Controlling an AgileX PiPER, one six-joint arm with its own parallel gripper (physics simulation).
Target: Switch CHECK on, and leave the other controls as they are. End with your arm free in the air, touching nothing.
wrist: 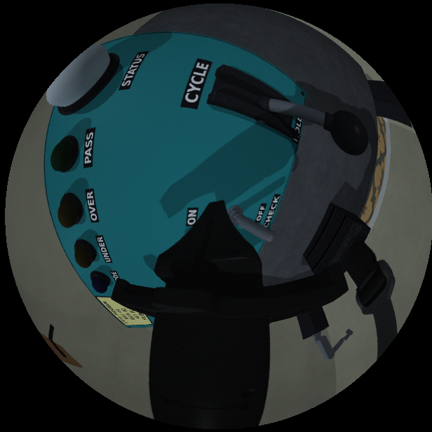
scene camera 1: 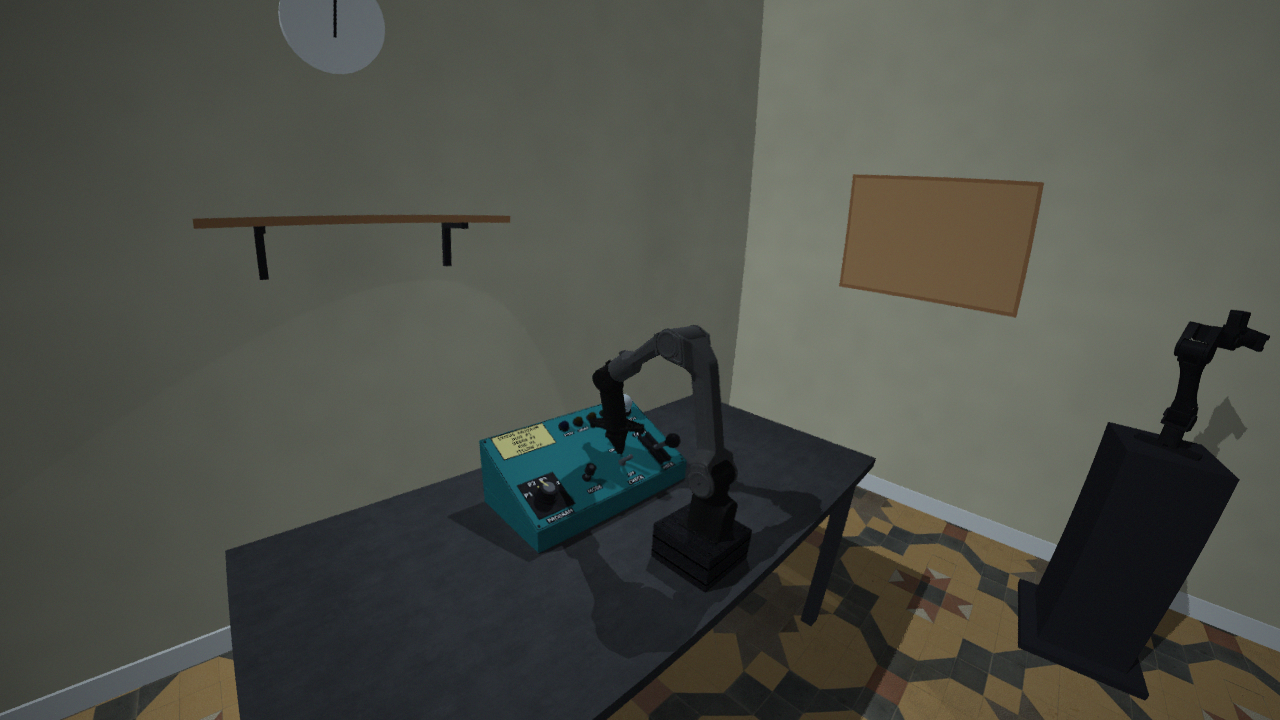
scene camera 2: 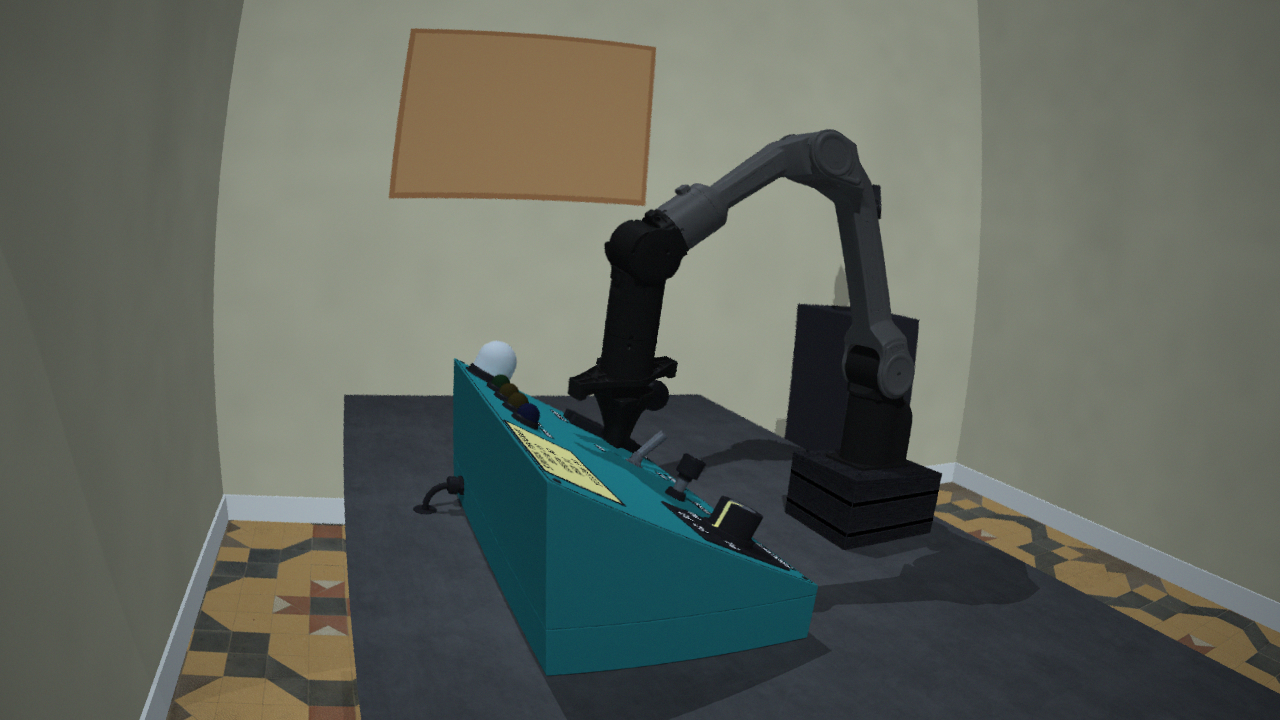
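The CHECK toggle [scene camera 1: 625,460] [scene camera 2: 648,446] [wrist: 254,227] is a small grey lever on the sloped face of the teal console [scene camera 1: 505,488] [scene camera 2: 501,537] [wrist: 150,120]. It leans toward its OFF label, away from the ON label [wrist: 192,217]. My gripper [scene camera 1: 619,449] [scene camera 2: 619,441] [wrist: 218,210] is shut and empty, pointing down. Its tip is close to the console face, beside the toggle on its ON side. Whether the tip touches the face or the toggle I cannot tell. The fingers hide part of the face in the wrist view.
The CYCLE lever [scene camera 1: 672,440] [wrist: 300,111] has a black ball and stands near the gripper, toward HOLD. The MODE switch [scene camera 1: 589,471] [scene camera 2: 689,467] and PROGRAM knob [scene camera 1: 547,490] [scene camera 2: 737,517] are on the other side. A white lamp [scene camera 2: 495,359] [wrist: 80,77] stands at the upper edge.
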